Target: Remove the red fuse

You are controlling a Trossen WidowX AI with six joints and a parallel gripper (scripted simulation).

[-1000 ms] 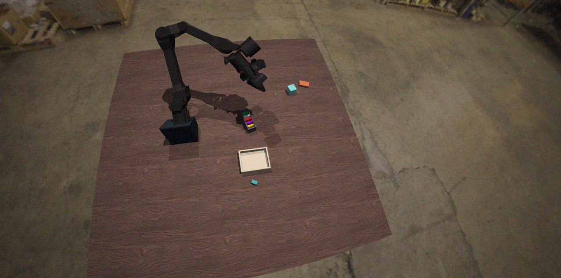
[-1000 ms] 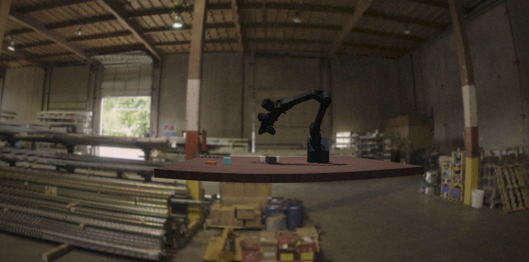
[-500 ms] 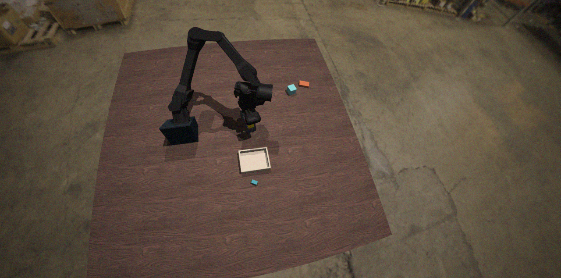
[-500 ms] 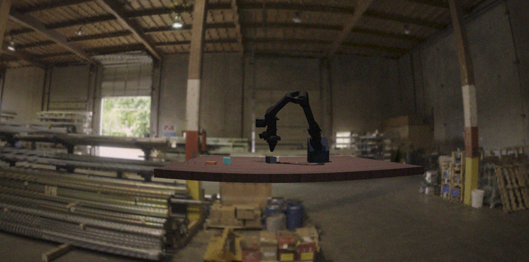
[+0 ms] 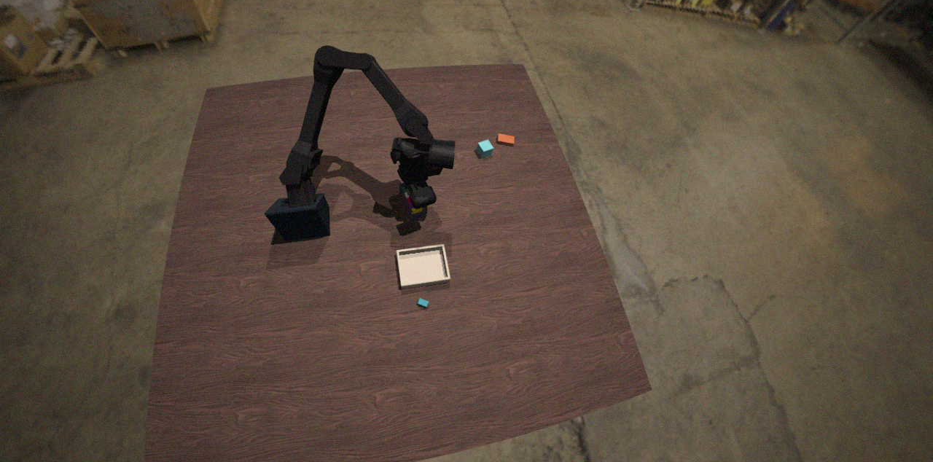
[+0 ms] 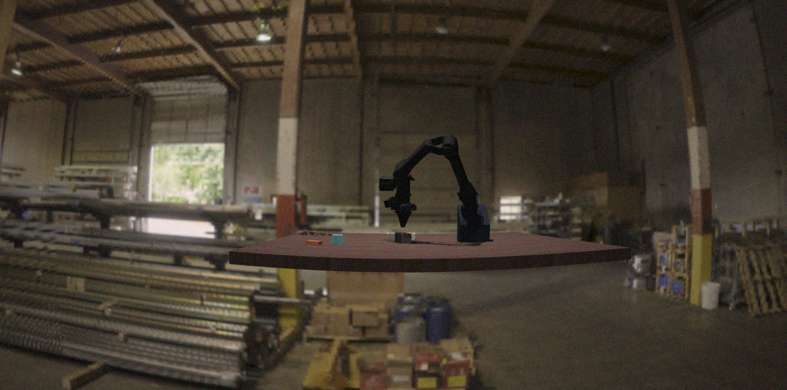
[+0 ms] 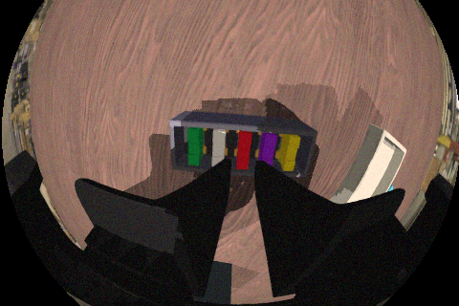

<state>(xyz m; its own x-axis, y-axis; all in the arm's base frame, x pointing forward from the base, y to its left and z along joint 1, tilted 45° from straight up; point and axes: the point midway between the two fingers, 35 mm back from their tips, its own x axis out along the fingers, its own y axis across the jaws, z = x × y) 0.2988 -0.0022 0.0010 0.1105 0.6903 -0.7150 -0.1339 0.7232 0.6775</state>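
Now: the red fuse 4 cm below my gripper tip. Round my gripper tip: white fuse (2 cm to the left, 4 cm below); then purple fuse (2 cm to the right, 4 cm below); then green fuse (1 cm behind, 4 cm to the left, 4 cm below).
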